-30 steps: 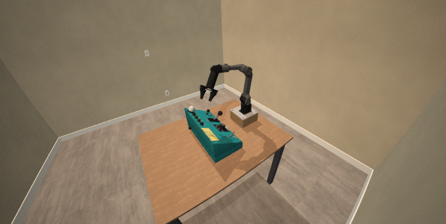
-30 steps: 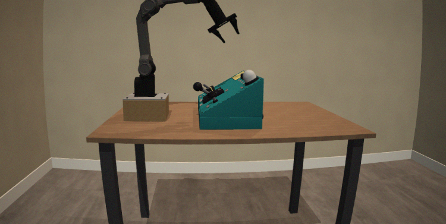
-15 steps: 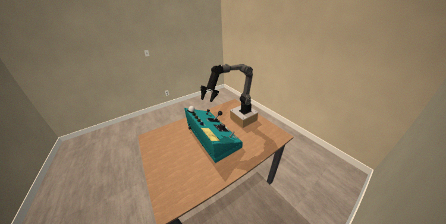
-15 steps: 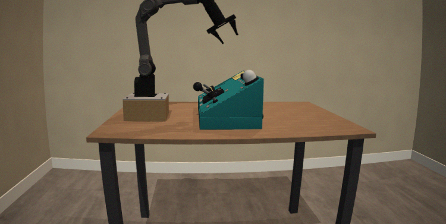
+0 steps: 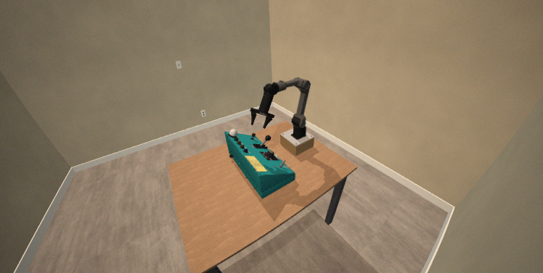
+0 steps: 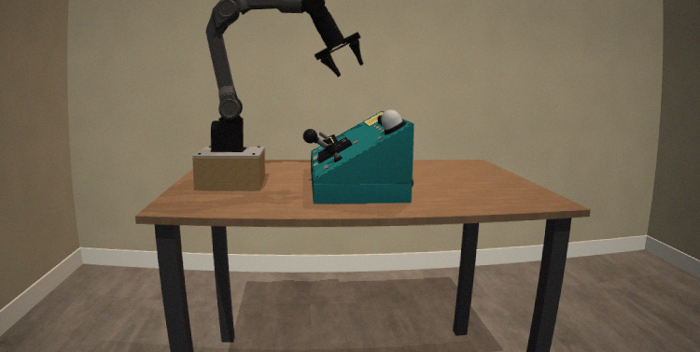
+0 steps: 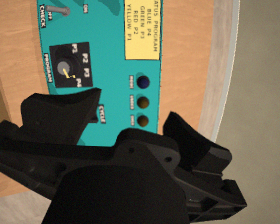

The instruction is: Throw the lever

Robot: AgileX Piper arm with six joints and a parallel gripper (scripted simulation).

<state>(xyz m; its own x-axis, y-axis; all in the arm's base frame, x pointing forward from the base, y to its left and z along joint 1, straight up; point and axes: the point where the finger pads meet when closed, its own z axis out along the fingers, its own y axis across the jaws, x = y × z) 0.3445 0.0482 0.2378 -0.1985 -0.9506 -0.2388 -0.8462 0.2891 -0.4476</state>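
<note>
Right now my hand is 22 cm above the rotary selector, 5 cm past it and 1 cm to the right of it. The rest, counted from my hand: toggle (22 cm below, 15 cm to the left, 6 cm behind); then teal console (24 cm below, 3 cm to the right, 2 cm behind).
</note>
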